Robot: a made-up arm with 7 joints. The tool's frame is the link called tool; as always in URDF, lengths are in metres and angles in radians. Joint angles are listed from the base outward.
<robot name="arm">
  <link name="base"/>
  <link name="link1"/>
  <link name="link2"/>
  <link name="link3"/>
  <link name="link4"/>
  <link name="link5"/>
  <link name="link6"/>
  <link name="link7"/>
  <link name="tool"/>
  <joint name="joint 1" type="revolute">
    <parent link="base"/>
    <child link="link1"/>
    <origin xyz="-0.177 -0.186 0.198" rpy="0 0 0"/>
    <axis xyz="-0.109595 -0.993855 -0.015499"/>
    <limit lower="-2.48" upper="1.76"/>
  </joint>
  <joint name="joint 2" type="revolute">
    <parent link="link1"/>
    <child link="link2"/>
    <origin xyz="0.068 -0.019 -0.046" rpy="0 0 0"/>
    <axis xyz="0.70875 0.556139 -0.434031"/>
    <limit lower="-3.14" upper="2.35"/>
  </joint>
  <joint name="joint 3" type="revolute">
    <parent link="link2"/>
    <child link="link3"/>
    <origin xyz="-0.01 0.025 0.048" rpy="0 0 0"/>
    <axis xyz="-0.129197 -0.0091 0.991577"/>
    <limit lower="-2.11" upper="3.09"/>
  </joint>
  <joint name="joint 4" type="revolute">
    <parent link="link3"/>
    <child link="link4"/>
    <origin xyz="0.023 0.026 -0.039" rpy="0 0 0"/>
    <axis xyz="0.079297 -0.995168 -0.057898"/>
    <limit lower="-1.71" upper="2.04"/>
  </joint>
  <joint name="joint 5" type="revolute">
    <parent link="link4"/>
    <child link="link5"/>
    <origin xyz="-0.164 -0.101 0.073" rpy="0 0 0"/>
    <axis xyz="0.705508 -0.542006 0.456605"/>
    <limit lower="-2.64" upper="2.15"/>
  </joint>
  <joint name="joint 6" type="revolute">
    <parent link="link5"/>
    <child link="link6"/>
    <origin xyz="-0.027 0.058 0.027" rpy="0 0 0"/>
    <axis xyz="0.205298 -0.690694 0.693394"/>
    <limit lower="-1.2" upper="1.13"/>
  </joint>
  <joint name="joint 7" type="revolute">
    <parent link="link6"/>
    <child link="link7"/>
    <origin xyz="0.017 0.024 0.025" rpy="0 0 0"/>
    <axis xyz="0 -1 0"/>
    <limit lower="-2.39" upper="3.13"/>
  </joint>
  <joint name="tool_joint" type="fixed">
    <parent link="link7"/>
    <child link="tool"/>
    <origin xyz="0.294 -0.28 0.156" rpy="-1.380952 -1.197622 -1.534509"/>
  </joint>
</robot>
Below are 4 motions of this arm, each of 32 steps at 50 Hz.
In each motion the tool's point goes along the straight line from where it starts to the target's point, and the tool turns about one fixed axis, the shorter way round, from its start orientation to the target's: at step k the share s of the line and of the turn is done. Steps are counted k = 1, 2, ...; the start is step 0. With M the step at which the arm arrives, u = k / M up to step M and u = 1 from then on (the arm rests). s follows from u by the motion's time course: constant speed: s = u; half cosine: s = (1 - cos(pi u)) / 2; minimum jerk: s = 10 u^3 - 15 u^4 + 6 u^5.
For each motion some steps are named. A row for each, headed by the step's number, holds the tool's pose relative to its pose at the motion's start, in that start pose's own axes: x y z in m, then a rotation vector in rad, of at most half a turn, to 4 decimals.
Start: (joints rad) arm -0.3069 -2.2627 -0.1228 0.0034 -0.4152 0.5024 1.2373
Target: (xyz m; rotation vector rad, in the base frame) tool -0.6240 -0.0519 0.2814 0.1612 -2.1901 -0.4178
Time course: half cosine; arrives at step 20
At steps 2, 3, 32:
2: -0.0053 0.0033 0.0016 0.0028 -0.0029 0.0150
3: -0.0119 0.0074 0.0036 0.0062 -0.0065 0.0335
32: -0.2186 0.1353 0.0664 0.1131 -0.1187 0.6143

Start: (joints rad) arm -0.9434 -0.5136 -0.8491 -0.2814 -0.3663 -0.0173 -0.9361
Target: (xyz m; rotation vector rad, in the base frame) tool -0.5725 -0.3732 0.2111 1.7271 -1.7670 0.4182
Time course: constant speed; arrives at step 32
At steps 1, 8, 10, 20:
1: -0.0099 0.0035 0.0024 0.0020 0.0120 0.0279
8: -0.0792 0.0277 0.0188 0.0159 0.0960 0.2235
10: -0.0990 0.0346 0.0235 0.0199 0.1200 0.2794
20: -0.1979 0.0693 0.0471 0.0398 0.2401 0.5587

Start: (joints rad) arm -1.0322 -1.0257 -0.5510 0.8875 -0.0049 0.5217 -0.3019
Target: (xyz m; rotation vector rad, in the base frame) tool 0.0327 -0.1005 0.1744 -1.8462 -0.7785 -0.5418
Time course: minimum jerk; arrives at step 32
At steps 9, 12, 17, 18, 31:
9: -0.0550 0.0042 0.0126 0.0458 -0.1374 0.1183
12: -0.1088 0.0084 0.0250 0.0906 -0.2717 0.2340
17: -0.2208 0.0170 0.0507 0.1838 -0.5513 0.4748
18: -0.2435 0.0188 0.0559 0.2028 -0.6081 0.5237
31: -0.3952 0.0305 0.0907 0.3291 -0.9870 0.8499

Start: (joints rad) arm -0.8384 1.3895 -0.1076 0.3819 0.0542 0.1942 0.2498
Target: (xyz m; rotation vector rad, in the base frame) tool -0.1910 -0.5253 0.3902 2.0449 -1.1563 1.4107
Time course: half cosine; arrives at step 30
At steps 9, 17, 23, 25, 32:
9: 0.0058 -0.0168 -0.0357 0.0377 0.0645 -0.0667
17: 0.0169 -0.0494 -0.1047 0.1104 0.1890 -0.1956
23: 0.0243 -0.0712 -0.1511 0.1593 0.2728 -0.2822
25: 0.0260 -0.0762 -0.1618 0.1705 0.2920 -0.3021
32: 0.0279 -0.0817 -0.1734 0.1827 0.3130 -0.3238

